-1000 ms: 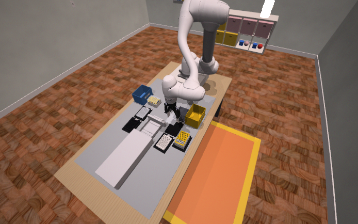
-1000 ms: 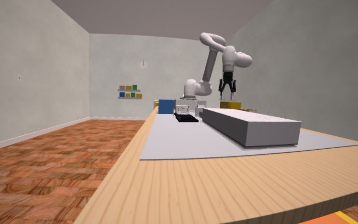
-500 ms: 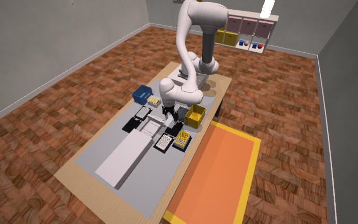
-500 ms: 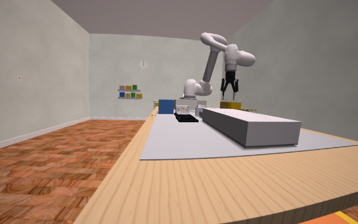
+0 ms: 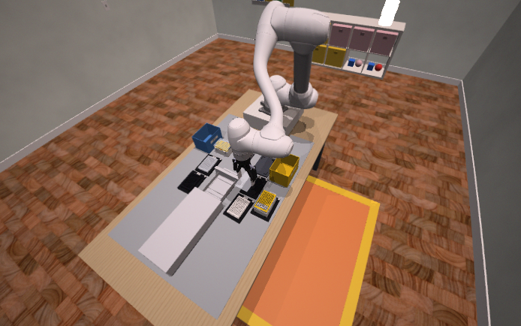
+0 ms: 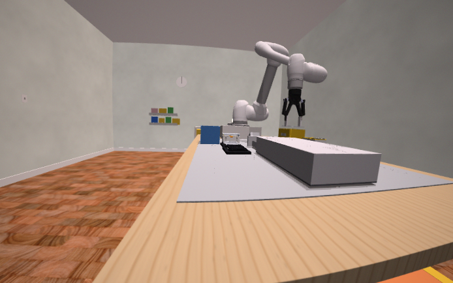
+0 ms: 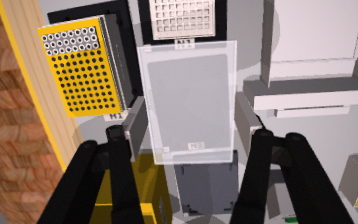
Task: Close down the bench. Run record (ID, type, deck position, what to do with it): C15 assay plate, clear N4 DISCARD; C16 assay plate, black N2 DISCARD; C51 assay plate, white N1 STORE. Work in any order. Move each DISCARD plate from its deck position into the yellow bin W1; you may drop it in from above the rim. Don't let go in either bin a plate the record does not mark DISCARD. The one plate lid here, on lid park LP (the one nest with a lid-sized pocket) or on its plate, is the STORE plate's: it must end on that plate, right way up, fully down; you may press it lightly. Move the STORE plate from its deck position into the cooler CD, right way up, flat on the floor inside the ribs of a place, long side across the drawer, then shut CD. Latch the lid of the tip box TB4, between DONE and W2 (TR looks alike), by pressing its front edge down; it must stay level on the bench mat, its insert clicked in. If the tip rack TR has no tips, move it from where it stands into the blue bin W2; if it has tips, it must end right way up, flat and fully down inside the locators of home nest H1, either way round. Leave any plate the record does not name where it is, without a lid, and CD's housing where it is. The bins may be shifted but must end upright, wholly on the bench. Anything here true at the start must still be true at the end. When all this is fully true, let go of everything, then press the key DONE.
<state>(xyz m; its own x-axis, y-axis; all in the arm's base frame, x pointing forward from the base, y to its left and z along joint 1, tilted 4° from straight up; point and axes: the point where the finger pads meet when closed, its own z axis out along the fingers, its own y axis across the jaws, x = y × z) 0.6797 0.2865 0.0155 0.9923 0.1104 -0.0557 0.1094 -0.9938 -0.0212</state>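
Now: the white plate 15 cm below my hand, 11 cm ahead of it and 2 cm to the left of it. Also, from my hand: yellow tip rack (13 cm to the left, 11 cm below); then plate lid (2 cm below); then black nest N3 (16 cm below, 6 cm behind, 1 cm to the right).
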